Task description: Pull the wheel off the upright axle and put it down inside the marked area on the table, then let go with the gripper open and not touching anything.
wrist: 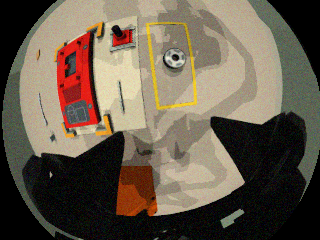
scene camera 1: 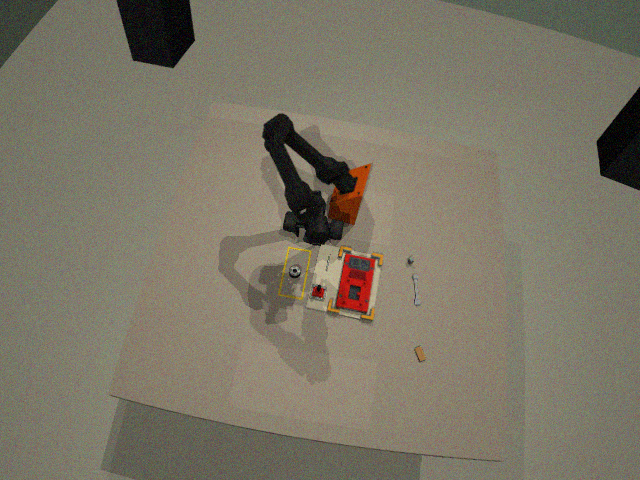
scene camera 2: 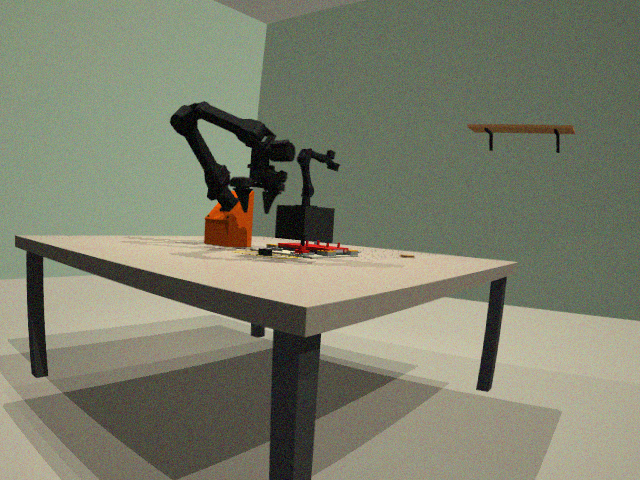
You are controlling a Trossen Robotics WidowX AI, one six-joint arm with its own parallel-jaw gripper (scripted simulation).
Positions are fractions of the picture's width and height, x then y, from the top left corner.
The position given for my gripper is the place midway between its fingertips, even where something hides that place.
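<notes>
My gripper (scene camera 2: 0.40, 0.44) (wrist: 0.53, 0.54) (scene camera 1: 0.49, 0.50): open, holding nothing. Red panel (scene camera 1: 0.56, 0.60) (wrist: 0.24, 0.39): visible.
</notes>
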